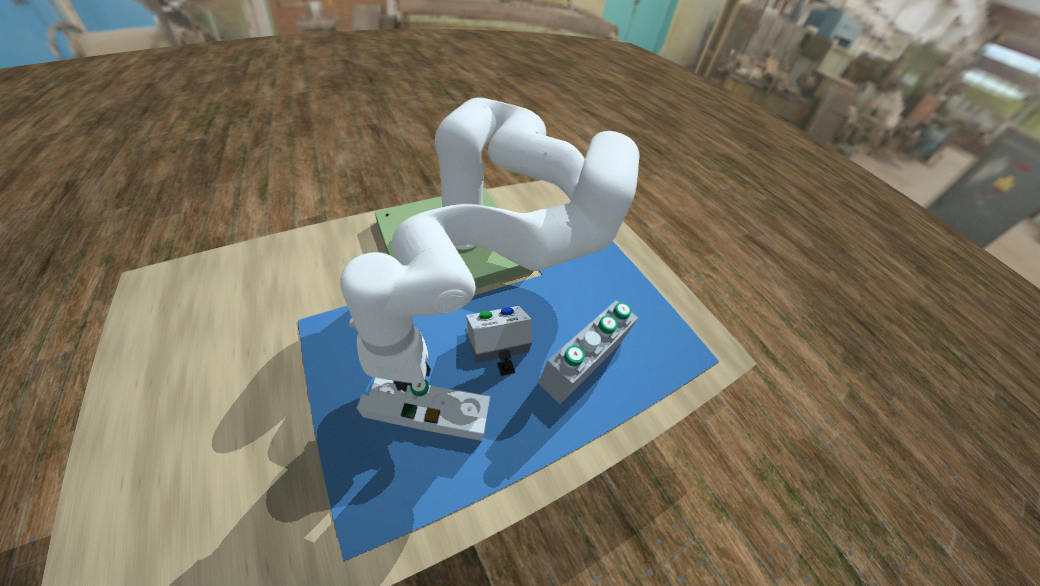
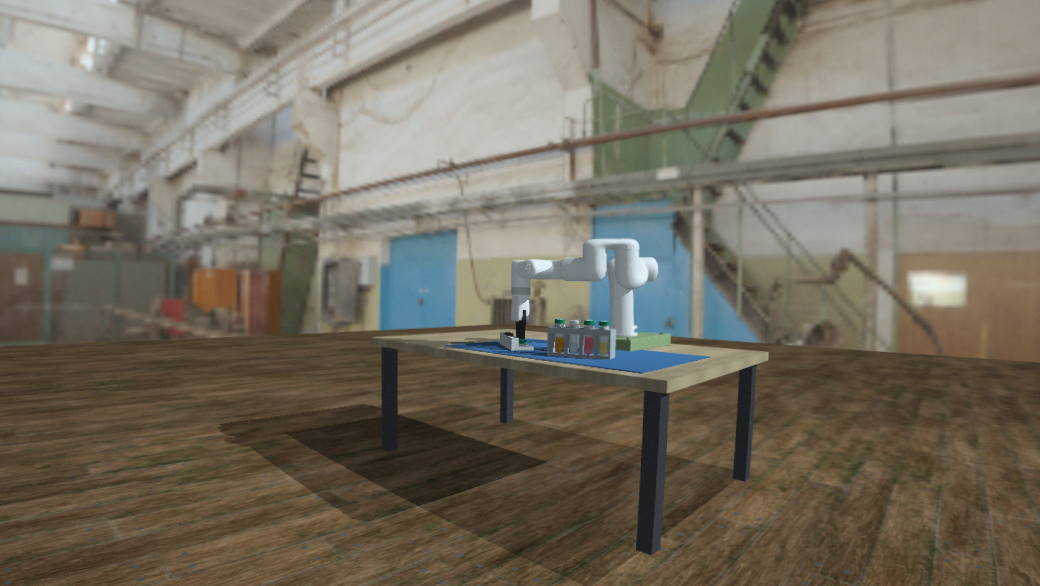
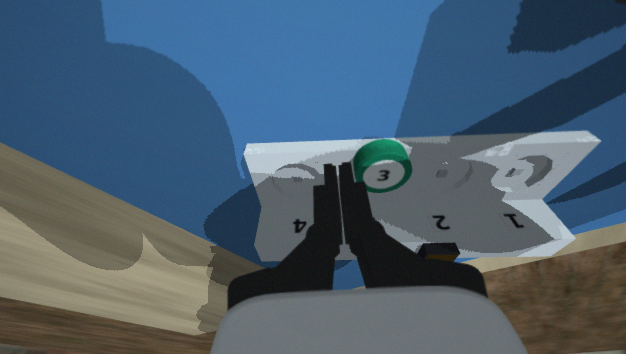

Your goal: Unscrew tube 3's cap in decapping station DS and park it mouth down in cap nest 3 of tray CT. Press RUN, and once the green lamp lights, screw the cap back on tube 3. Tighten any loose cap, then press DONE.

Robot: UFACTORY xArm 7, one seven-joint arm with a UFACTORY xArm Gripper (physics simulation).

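Frame: origin at the arm's base, x back, y up, z left, level; millimetres.
Where they show: gripper, between the fingertips: (image 1: 403,383) (image 2: 520,339) (image 3: 337,178); arm's base, origin of its link: (image 2: 621,335).
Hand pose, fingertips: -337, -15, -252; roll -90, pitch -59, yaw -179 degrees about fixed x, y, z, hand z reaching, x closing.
Each offset is from my fingertips to the top centre of the thing, as dx, dy, dz. "pt": to the spot under its first point. Level surfaces: height alone.
Tray CT {-52, +30, +25} (image 1: 459,429) (image 3: 400,215) stands on the mat. Tube 3's green cap {-13, +1, +25} (image 1: 419,387) (image 2: 522,341) (image 3: 383,175) sits at nest 3, its numbered top facing up. My gripper (image 2: 521,337) (image 3: 337,178) is shut and empty, its tips low beside the cap on the nest 4 side; whether they touch it is unclear. Station DS (image 1: 558,383) (image 2: 612,343) holds the upright tubes. Uncapped tube 3 {-96, +95, +329} (image 1: 593,338) (image 2: 574,323) shows a whitish top. The others wear green caps, one {-111, +97, +279} (image 1: 574,355) marked 4. The button box has a green button {pt +53, +49, +189} (image 1: 486,315) and a blue button {pt +49, +48, +234} (image 1: 507,310); their labels are unreadable.
A dark green square {pt -65, +30, -7} (image 1: 409,410) and an amber square {pt -88, +29, +26} (image 1: 432,415) (image 3: 440,253) stand at the tray's outer side; neither looks bright. A small black object {pt -37, -15, +193} (image 1: 505,367) is in front of the button box. The blue mat {dy -24} (image 1: 436,495) lies under everything but the arm's green base (image 1: 502,275).
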